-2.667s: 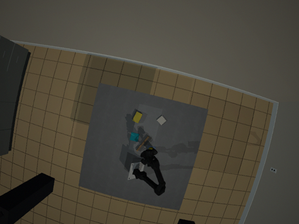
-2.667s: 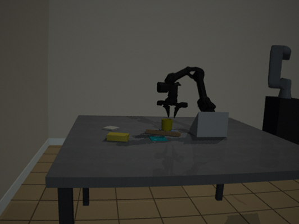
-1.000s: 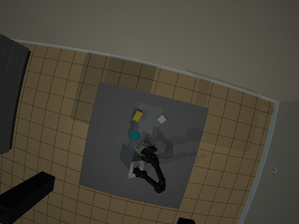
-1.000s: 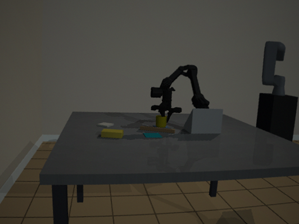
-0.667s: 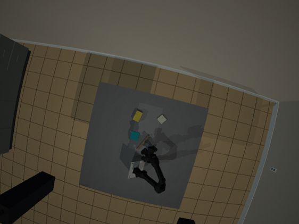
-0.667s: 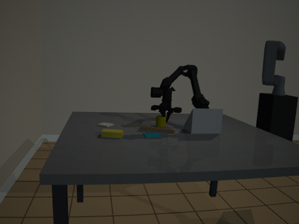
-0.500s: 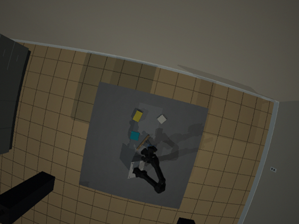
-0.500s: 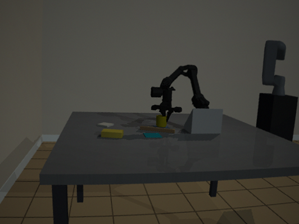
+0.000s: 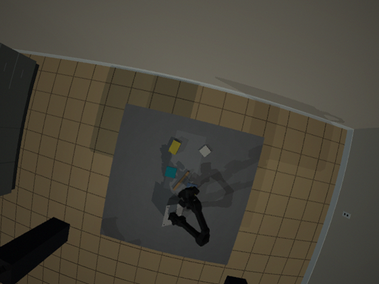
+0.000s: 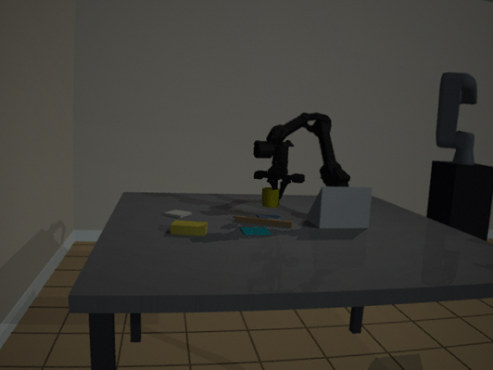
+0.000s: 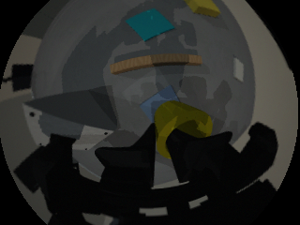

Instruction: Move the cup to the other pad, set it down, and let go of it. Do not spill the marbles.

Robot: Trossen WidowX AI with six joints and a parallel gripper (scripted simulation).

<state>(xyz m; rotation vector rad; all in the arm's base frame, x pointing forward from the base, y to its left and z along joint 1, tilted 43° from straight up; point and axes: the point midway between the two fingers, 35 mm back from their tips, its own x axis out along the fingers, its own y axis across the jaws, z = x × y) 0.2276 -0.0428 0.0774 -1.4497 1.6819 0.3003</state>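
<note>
My gripper tip is now 2 cm short of the yellow cup and 2 cm to the left of it. Also, from my gripper tip: brown wooden bar: 7 cm ahead, 9 cm to the left, 8 cm below; teal pad: 11 cm ahead, 20 cm to the left, 9 cm below.
</note>
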